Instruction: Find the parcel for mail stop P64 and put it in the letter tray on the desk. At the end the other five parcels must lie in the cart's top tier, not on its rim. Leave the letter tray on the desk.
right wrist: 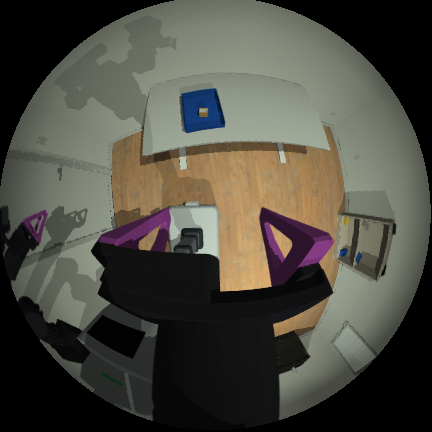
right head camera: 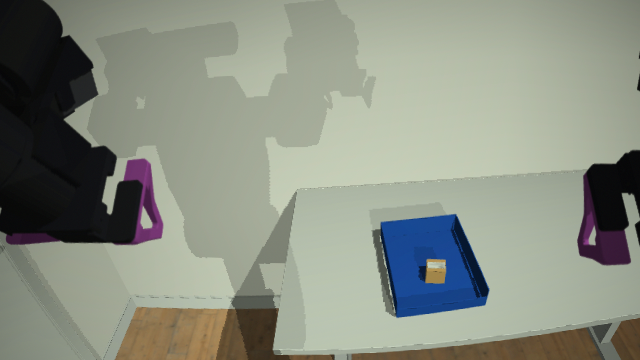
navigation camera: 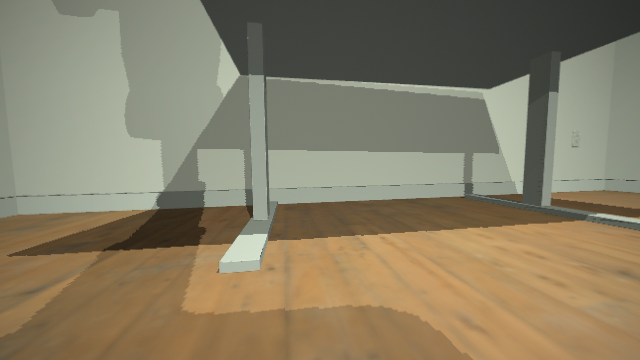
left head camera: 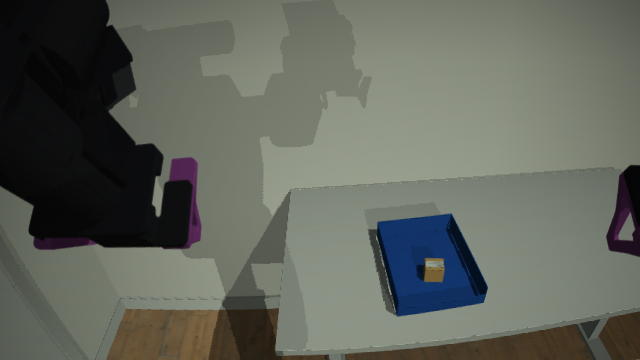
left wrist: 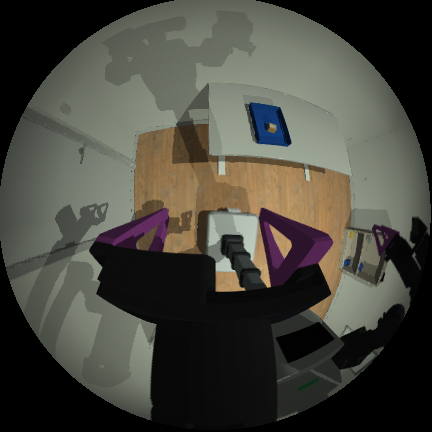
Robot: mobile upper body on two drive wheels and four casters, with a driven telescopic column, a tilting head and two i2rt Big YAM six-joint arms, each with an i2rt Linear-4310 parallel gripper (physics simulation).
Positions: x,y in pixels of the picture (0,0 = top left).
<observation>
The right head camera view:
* my left gripper: 118,232
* blue letter tray: 407,244
</observation>
